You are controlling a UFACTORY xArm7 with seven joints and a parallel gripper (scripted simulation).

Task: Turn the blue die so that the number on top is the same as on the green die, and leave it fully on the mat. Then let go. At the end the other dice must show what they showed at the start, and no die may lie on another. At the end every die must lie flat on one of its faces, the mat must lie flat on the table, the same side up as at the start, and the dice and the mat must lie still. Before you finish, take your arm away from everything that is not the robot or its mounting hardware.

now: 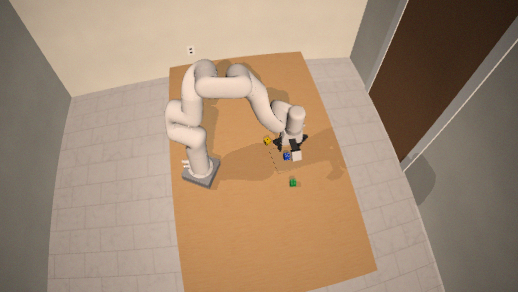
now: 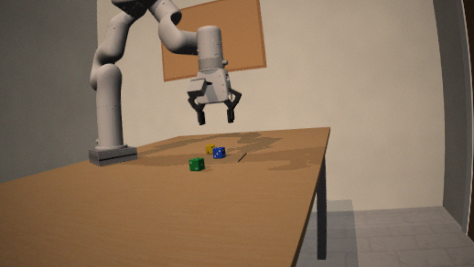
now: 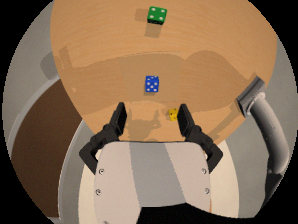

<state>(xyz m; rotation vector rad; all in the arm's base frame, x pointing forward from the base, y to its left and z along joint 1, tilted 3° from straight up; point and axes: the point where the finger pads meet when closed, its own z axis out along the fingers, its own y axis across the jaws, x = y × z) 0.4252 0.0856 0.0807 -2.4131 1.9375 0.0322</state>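
Right now my hand is 100 mm above the blue die. Round my hand: green die 30 mm ahead, 150 mm to the right, 100 mm below; then yellow die 100 mm behind, 90 mm to the left, 100 mm below.
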